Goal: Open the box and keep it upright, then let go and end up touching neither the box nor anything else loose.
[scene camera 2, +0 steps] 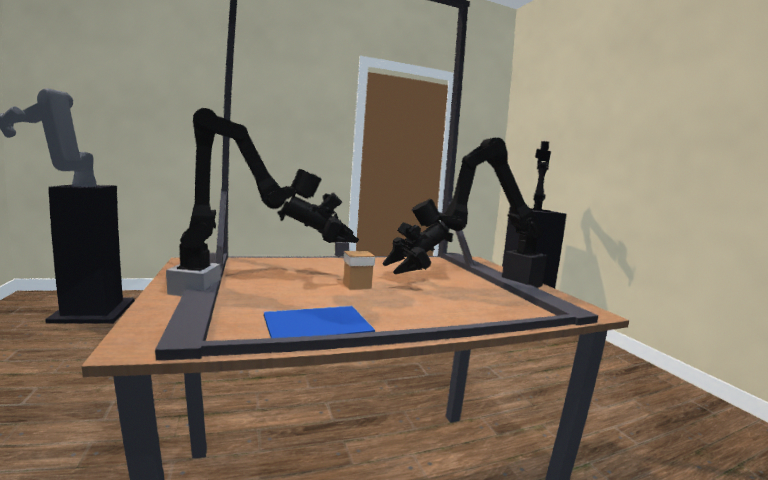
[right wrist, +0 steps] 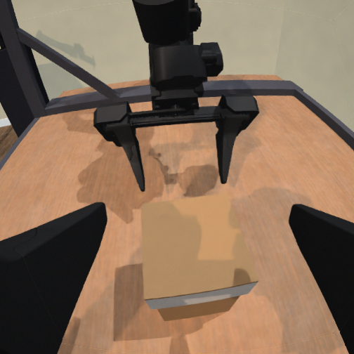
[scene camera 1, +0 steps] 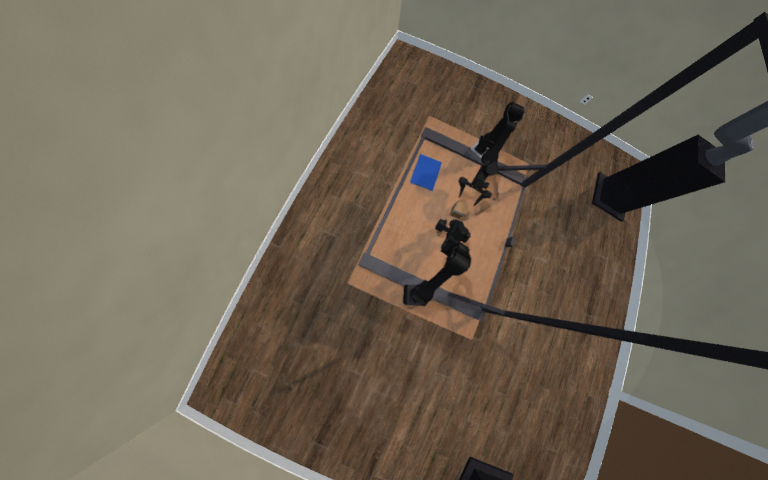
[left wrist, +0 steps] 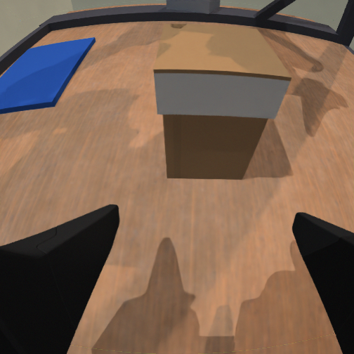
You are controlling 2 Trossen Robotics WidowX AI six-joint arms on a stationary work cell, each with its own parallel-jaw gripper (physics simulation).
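Where they show: left gripper, fingertip midpoint: (scene camera 2: pixel 388 268); right gripper, fingertip midpoint: (scene camera 2: pixel 355 237) (scene camera 1: pixel 466 201); left arm's base, link origin: (scene camera 2: pixel 526 253) (scene camera 1: pixel 416 295); right arm's base, link origin: (scene camera 2: pixel 194 266) (scene camera 1: pixel 480 149).
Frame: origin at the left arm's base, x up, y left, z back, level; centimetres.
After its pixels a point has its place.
Observation:
The box (scene camera 1: pixel 459 208) (scene camera 2: pixel 358 274) (left wrist: pixel 216 147) (right wrist: pixel 185 250) stands upright on the table, with a flat tan lid closed over its white upper band. My left gripper (scene camera 2: pixel 390 268) @(x -5.7, y -20.9, z -41.3 cm) (left wrist: pixel 208 218) (right wrist: pixel 183 187) is open and empty, beside the box on its right side in scene camera 2, apart from it. Its fingers are hidden in scene camera 1. My right gripper (scene camera 1: pixel 468 199) @(x 3.7, y -24.8, z -51.1 cm) (scene camera 2: pixel 355 240) @(x 3.7, y -24.8, z -51.1 cm) (right wrist: pixel 200 213) is open and empty, just above the lid in scene camera 2. A small gap shows between its tips and the lid there.
A flat blue mat (scene camera 1: pixel 425 172) @(x -10.0, y -4.8, z -73.5 cm) (scene camera 2: pixel 318 321) @(x -10.0, y -5.1, z -74.0 cm) (left wrist: pixel 47 75) lies on the table near the front frame bar (scene camera 2: pixel 396 336) @(x -9.2, y 10.5, z -65.4 cm) in scene camera 2. Dark frame bars edge the table, and upright posts (scene camera 2: pixel 227 84) @(x 48.2, y -69.9, z -74.8 cm) rise behind. The two hands are close together around the box.

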